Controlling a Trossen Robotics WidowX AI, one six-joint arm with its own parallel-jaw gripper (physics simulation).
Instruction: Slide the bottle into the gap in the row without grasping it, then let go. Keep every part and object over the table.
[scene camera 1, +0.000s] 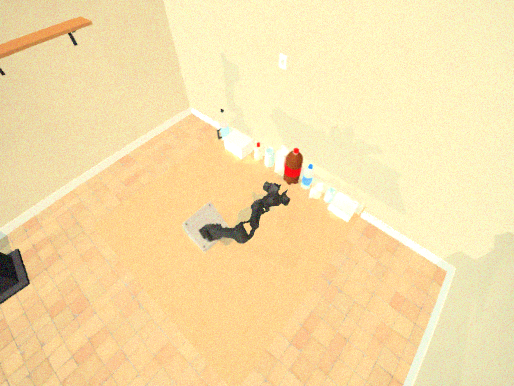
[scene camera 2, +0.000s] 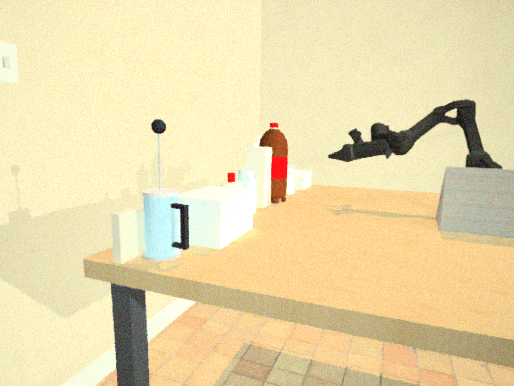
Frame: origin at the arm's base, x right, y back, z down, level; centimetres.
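Seen in the pictures: gripper, fingertip midpoint: (scene camera 1: 284, 187) (scene camera 2: 329, 156); arm's base, link origin: (scene camera 1: 205, 231) (scene camera 2: 490, 197).
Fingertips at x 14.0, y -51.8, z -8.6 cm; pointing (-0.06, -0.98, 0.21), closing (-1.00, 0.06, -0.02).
Offsets run from my fingertips to a thing's middle. "pt": to the spot under its first point. Level surfaces: height alone.
The large brown bottle with a red cap and red label {pt dx -5.9, dy -14.9, dz -1.8 cm} (scene camera 1: 293, 167) (scene camera 2: 279, 145) stands upright in the row along the wall. It is between a tall white carton {dx -19.6, dy -20.3, dz +5.2 cm} (scene camera 1: 281, 159) (scene camera 2: 258, 175) and a smaller bottle with a blue cap and label {dx +1.7, dy -22.8, dz +6.8 cm} (scene camera 1: 307, 178). My gripper (scene camera 1: 286, 197) (scene camera 2: 331, 156) is open, with its fingers partly apart and nothing between them. It hangs above the table {dz +17.9 cm} (scene camera 1: 200, 295) (scene camera 2: 360, 260), apart from the bottle on the robot-base side. The bottle's exact clearance to its neighbours cannot be told.
The row also holds a white box {dx -59.0, dy -13.0, dz +12.4 cm} (scene camera 1: 238, 144) (scene camera 2: 217, 215), a small red-capped bottle {dx -42.0, dy -18.3, dz +10.9 cm} (scene camera 1: 258, 151) (scene camera 2: 231, 178), a jar {dx -31.2, dy -19.1, dz +10.8 cm} (scene camera 1: 269, 157) (scene camera 2: 246, 175), and another white box {dx +31.7, dy -23.9, dz +13.9 cm} (scene camera 1: 343, 206) at the other end. A blue press with a black handle {dx -77.4, dy -12.4, dz +3.7 cm} (scene camera 1: 224, 131) (scene camera 2: 161, 225) stands near the table edge.
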